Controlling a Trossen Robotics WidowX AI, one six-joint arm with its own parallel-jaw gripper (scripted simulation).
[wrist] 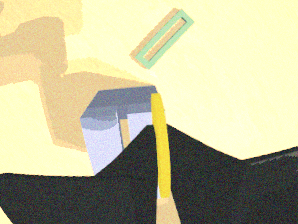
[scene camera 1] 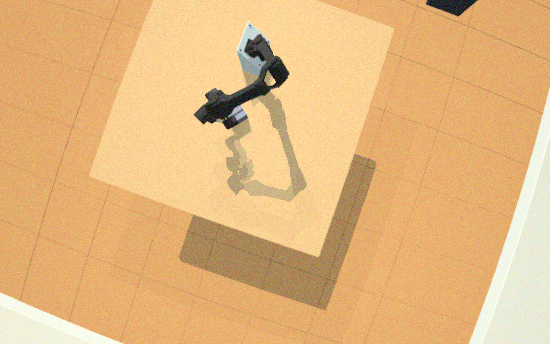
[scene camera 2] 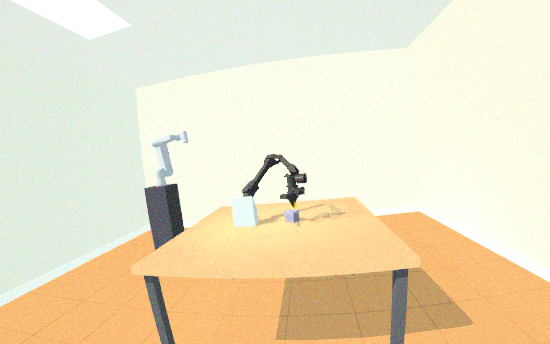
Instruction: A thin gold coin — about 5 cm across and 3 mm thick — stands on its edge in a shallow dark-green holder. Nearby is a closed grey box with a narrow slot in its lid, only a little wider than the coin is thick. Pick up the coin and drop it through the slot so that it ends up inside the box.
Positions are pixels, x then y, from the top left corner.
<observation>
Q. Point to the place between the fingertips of my gripper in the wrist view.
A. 156,132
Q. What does my gripper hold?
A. A gold coin.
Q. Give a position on a gold coin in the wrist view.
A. At 163,162
</observation>
